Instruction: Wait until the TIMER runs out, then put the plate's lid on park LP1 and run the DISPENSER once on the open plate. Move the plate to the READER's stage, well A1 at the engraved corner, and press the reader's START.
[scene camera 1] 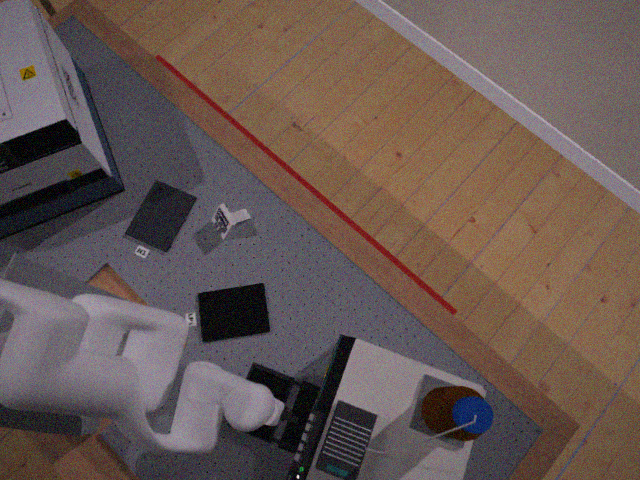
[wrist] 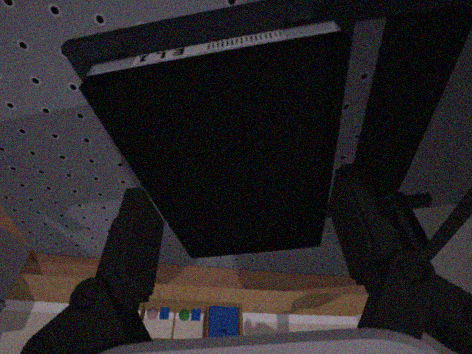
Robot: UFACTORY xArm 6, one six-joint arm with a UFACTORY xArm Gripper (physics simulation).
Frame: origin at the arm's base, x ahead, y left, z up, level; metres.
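Where they show: gripper, fingertip midpoint: point(wrist: 241, 195).
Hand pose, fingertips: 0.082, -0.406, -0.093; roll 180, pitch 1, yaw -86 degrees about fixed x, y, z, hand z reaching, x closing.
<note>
Things, the pixels of their top centre, and the offset from my fingertips, as dx, dy, dz. "spot": a spot on its surface instead.
- plate, middle of its top: point(wrist: 237, 190) -0.001, +0.002, -0.004
- dispenser, surface spot: point(scene camera 1: 398, 356) spot: +0.204, -0.205, +0.124
- LP1, middle of its top: point(scene camera 1: 233, 311) +0.146, +0.169, -0.084
- reader, surface spot: point(scene camera 1: 31, 108) spot: +0.295, +0.686, +0.218
- dark grey pad, surface spot: point(scene camera 1: 161, 215) spot: +0.275, +0.459, -0.087
- amber bottle, surface spot: point(scene camera 1: 436, 408) spot: +0.138, -0.281, +0.246
- blue cap, middle of its top: point(scene camera 1: 475, 415) +0.151, -0.322, +0.315
The plate point(wrist: 215, 48) shows as a pale strip with printed characters under its black lid point(wrist: 220, 135) in the wrist view. It sits at the dark carrier in front of the dispenser point(scene camera 1: 398, 356). My gripper point(wrist: 241, 195) is open, with a finger on each side of the lid's near part and nothing held. In the scene view the arm's wrist hides the fingers and the plate. LP1 point(scene camera 1: 234, 312) is a black rectangular pad with a small label. The reader point(scene camera 1: 31, 108) is the large white and dark box at upper left. I cannot make out the TIMER's display or the START button.
A dark grey pad point(scene camera 1: 161, 215) labelled N1 lies near the reader. A small white stand point(scene camera 1: 230, 219) is beside it. An amber bottle point(scene camera 1: 436, 408) with a blue cap point(scene camera 1: 471, 414) stands on the dispenser. A red line point(scene camera 1: 310, 186) runs along the table's wooden edge point(scene camera 1: 413, 294).
</note>
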